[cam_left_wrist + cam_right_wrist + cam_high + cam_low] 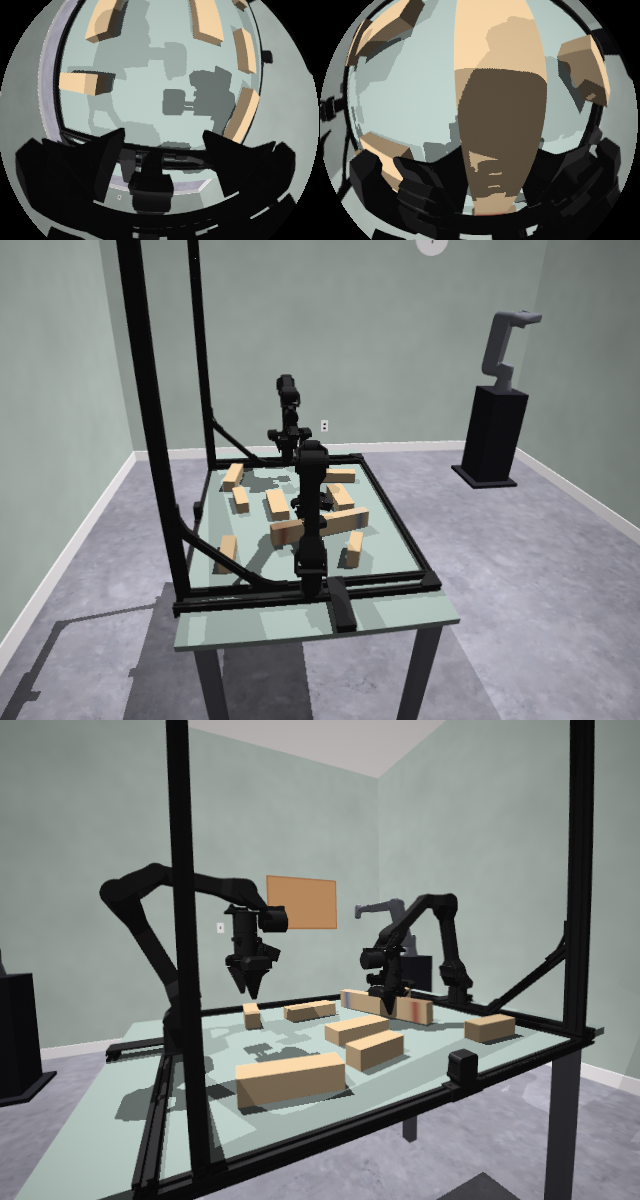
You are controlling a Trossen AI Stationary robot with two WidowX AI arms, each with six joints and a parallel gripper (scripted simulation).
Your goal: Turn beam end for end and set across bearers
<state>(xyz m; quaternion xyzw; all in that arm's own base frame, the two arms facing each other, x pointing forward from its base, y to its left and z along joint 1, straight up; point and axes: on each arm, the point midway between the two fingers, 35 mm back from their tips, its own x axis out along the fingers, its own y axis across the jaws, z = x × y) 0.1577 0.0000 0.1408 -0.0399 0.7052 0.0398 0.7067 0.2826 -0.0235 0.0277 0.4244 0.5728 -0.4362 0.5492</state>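
My right hand is 50 mm short of the beam, 10 mm to the right of it and 10 mm above it.
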